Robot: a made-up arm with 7 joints.
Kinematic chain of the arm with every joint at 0, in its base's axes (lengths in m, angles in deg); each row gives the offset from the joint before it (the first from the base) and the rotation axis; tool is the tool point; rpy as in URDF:
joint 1: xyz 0 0 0.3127 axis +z
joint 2: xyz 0 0 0 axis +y
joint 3: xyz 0 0 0.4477 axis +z
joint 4: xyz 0.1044 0 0 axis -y
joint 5: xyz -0.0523 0 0.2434 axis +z
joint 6: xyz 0 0 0 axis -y
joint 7: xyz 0.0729 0 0 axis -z
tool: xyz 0 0 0 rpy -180 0 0
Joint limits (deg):
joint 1: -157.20..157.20
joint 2: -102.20..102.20
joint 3: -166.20..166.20
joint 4: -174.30..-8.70
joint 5: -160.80..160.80
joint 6: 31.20..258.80
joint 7: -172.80..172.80
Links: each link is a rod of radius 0.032 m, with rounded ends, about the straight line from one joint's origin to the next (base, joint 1, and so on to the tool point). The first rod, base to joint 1, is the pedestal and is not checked.
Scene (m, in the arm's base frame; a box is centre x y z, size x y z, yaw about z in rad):
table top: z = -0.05
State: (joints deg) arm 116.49 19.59 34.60 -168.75 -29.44 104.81 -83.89
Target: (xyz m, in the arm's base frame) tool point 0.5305 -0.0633 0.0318
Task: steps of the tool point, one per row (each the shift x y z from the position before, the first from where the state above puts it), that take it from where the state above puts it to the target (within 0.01 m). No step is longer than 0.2 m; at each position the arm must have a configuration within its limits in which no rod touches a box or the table.
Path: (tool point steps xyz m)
1: 0.0389 0.1263 -0.0396
2: 0.1045 0.1030 -0.0509
3: 0.1533 0.0473 -0.0585
4: 0.1706 -0.0272 -0.0610
5: 0.1519 -0.1024 -0.0585
6: 0.1024 -0.1606 -0.0516
7: 0.0353 -0.1906 -0.0426

